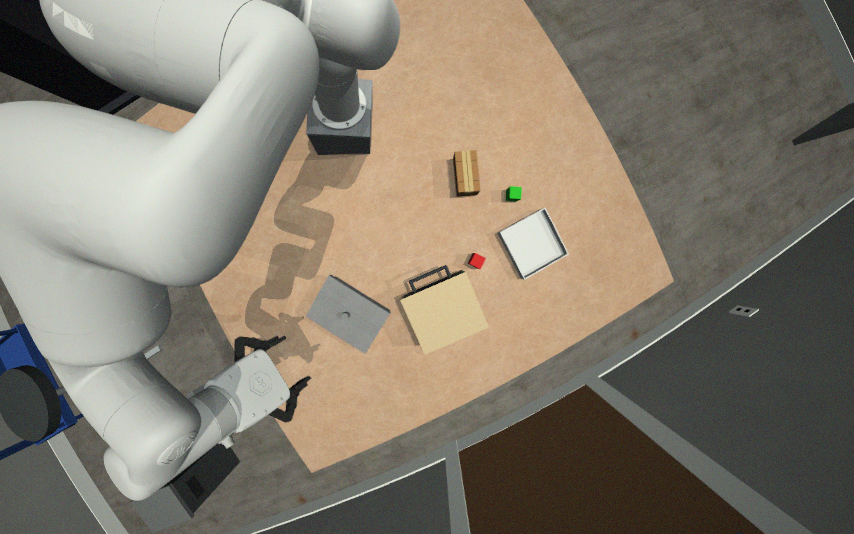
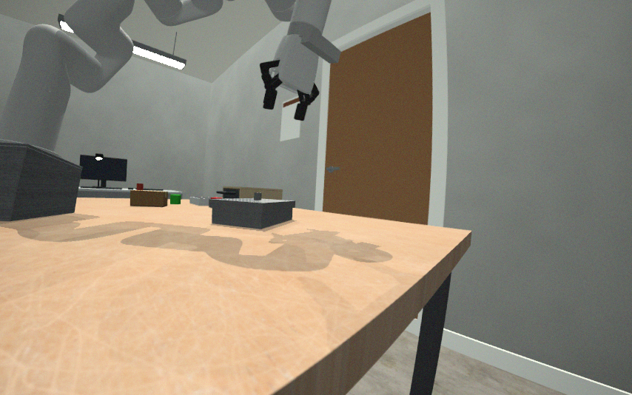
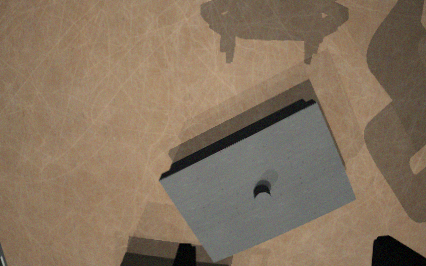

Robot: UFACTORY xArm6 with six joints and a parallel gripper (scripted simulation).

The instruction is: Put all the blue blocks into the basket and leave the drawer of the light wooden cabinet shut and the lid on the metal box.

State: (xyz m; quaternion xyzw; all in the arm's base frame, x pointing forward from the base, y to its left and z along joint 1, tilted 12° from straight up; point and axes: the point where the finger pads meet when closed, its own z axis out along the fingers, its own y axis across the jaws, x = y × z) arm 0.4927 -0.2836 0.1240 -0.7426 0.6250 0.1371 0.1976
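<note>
Right now the metal box is 24 cm below my hand, 7 cm to the left of it and 2 cm behind it. The rest, counted from my hand: light wooden cabinet (31 cm to the left, 22 cm below, 5 cm ahead); small brown box (50 cm to the left, 26 cm behind, 23 cm below); red block (44 cm to the left, 24 cm below, 3 cm behind).
</note>
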